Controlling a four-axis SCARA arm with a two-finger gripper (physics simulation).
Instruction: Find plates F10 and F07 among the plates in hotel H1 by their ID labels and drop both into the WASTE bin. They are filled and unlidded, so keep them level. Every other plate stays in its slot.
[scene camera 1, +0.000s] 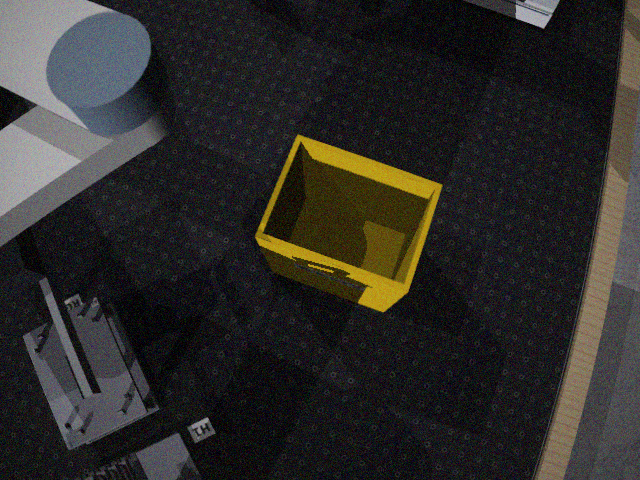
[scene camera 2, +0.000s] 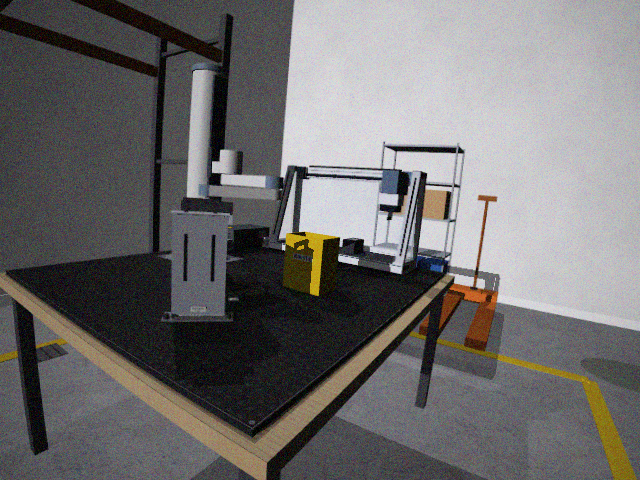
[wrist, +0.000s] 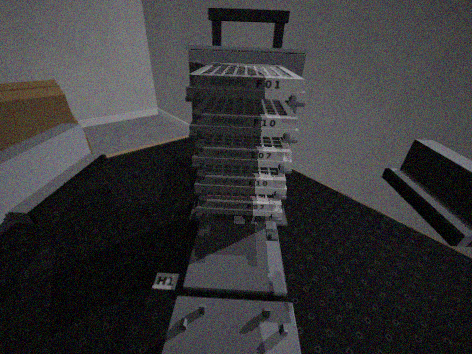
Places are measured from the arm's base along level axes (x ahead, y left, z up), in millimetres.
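Where they show: gripper, between the fingertips: (scene camera 1: 21, 431) (wrist: 244, 150).
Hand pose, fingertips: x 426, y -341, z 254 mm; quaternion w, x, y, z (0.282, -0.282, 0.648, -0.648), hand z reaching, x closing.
Note:
Each offset is from my fingertips to the top centre of the thing. "spot": to the spot under its first point.
Hotel H1 (wrist: 296, 59) (scene camera 2: 199, 258) holds a stack of plates facing the wrist camera. The top plate @[spot: 20 mm up, 32 mm ahead, 64 mm right] (wrist: 282, 86) is labelled F01 and the second, plate F10 @[spot: 7 mm down, 28 mm ahead, 69 mm right] (wrist: 285, 123), sits below it. The third label looks like E07 @[31 mm down, 95 mm ahead, 87 mm right] (wrist: 261, 155), the fourth like E10 @[59 mm down, 95 mm ahead, 87 mm right] (wrist: 258, 183). The lowest plate @[spot: 90 mm down, 29 mm ahead, 67 mm right] (wrist: 270, 206) has a label too dim to read. My gripper (wrist: 244, 150) is open and empty, its fingers wide at both sides of the wrist view, back from the stack; the hotel hides it in scene camera 2. The yellow WASTE bin @[41 mm down, 220 mm ahead, 315 mm left] (scene camera 1: 364, 161) (scene camera 2: 300, 271) stands upright on the table; no plate shows inside.
An H1 tag @[241 mm down, 121 mm ahead, 22 mm left] (wrist: 165, 281) (scene camera 1: 201, 429) lies beside the hotel's base. A grey pegged stand (wrist: 230, 337) (scene camera 1: 111, 413) is in front of it. The arm (scene camera 1: 31, 46) (scene camera 2: 245, 180) reaches in above the table. A gantry machine (scene camera 2: 418, 206) stands beyond the bin.

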